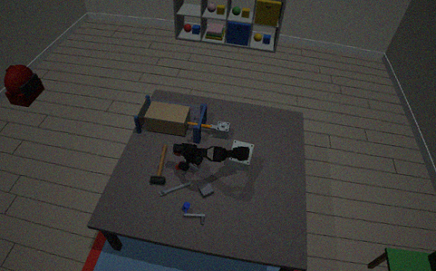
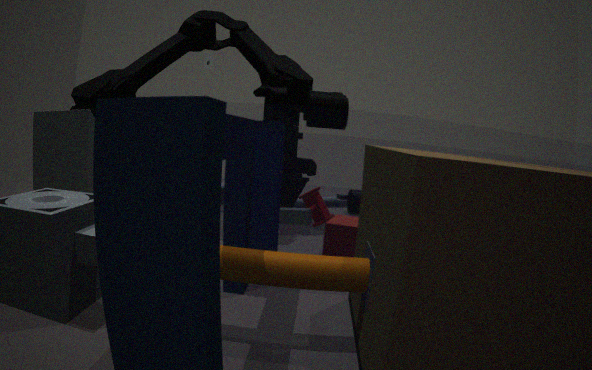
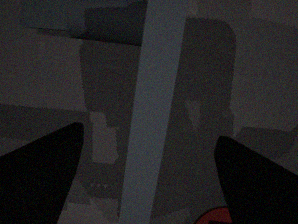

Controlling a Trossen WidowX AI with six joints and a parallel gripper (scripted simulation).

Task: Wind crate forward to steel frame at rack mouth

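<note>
Right now the grey winch handle is 10 mm ahead of my gripper tip and 10 mm above it. Also, from my gripper tip: red knob: 60 mm ahead, 20 mm above, 10 mm to the left; then grey block: 170 mm to the left, 150 mm behind, 10 mm above; then blue steel frame: 350 mm to the right, 100 mm above.
</note>
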